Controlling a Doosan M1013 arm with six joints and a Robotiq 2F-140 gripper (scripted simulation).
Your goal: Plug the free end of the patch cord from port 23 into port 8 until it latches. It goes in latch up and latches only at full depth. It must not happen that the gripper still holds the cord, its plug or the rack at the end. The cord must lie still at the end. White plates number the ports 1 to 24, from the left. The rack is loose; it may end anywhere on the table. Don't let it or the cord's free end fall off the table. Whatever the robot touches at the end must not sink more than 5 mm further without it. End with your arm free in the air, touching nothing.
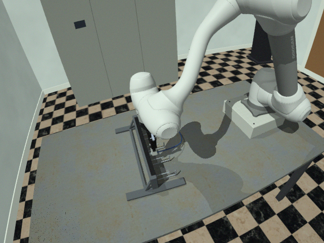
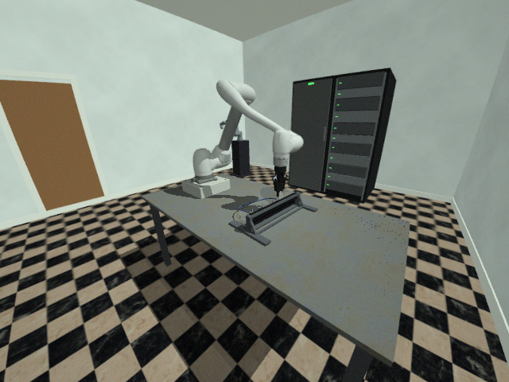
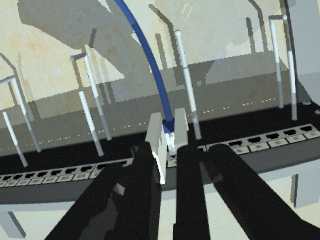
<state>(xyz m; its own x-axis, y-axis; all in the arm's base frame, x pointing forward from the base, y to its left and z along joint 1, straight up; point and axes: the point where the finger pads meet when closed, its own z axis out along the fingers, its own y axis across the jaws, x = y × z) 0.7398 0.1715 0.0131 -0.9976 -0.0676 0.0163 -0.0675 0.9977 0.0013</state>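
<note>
Right now the free-end plug is 3 cm below my hand and 1 cm ahead of it.
</note>
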